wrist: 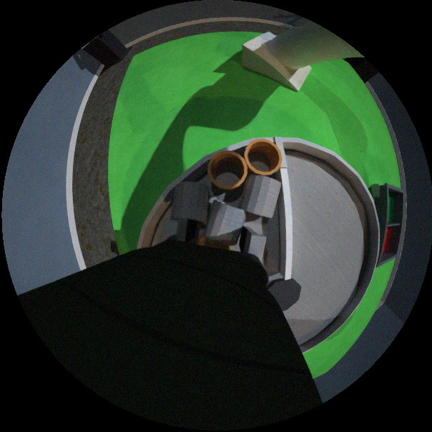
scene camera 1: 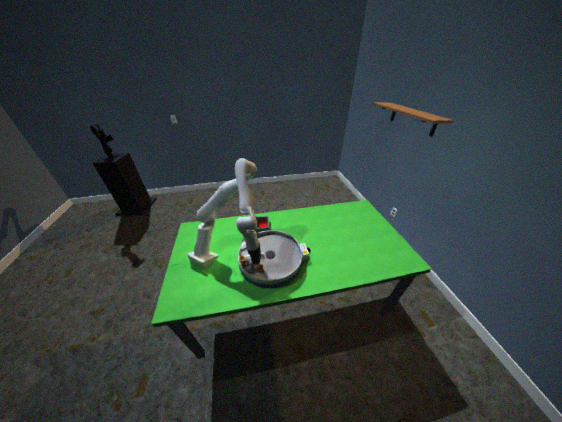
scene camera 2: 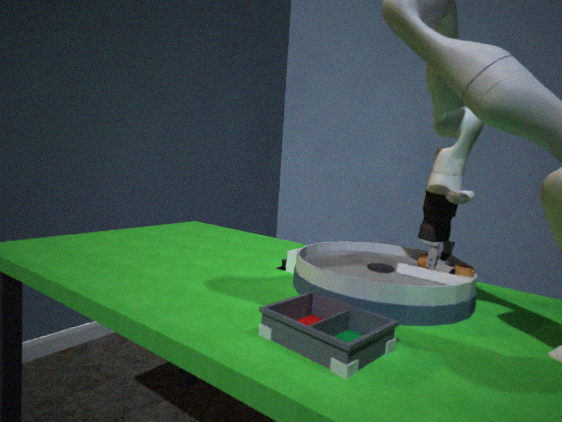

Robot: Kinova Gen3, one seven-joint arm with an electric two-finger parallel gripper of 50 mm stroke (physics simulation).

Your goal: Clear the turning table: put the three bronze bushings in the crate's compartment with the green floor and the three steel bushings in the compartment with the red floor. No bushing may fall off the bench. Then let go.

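Frame: origin at the arm's base, x ahead, y left, z up, level; metres.
Where they show: gripper, fingertip midpoint: (scene camera 1: 254,265); arm's base, origin of the base link: (scene camera 1: 201,254).
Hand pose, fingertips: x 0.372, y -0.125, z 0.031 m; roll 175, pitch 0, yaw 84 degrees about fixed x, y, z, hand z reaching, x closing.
Things, the pixels of their top centre, and the offset from my fingertips. "spot": a spot on its surface instead. Level surfaces: height alone.
- crate, middle of its top: (scene camera 2: 327,314) (scene camera 1: 256,222) 0.015 m back, 0.431 m left, 0.020 m down
- small white box, surface spot: (scene camera 2: 291,261) spot: 0.321 m ahead, 0.185 m left, 0.037 m down
- green bench, its level: 0.070 m down
The turning table (scene camera 1: 286,250) (scene camera 2: 345,295) (wrist: 327,225) carries the bushings on one side of its white bar (scene camera 2: 435,275) (wrist: 286,215). In the wrist view, two bronze bushings (wrist: 227,159) (wrist: 263,145) stand upright by the rim. Three steel bushings (wrist: 190,201) (wrist: 226,221) (wrist: 261,195) are nearer the fingers. A third bronze bushing (wrist: 215,243) shows in part by the fingers, mostly hidden by the gripper body. My gripper (scene camera 1: 256,265) (scene camera 2: 439,260) (wrist: 217,231) is open, low inside the rim, holding nothing. The crate (scene camera 2: 300,335) shows its red floor (scene camera 2: 310,320) and green floor (scene camera 2: 348,336), with no bushing visible.
The crate stands beside the turning table, close to its wall. A small white box (scene camera 1: 304,249) (scene camera 2: 291,261) with a dark knob is at the turning table's outer side. The arm's base (scene camera 1: 202,258) (wrist: 270,62) stands on the green bench (scene camera 1: 350,245) (scene camera 2: 150,280) (wrist: 165,75).
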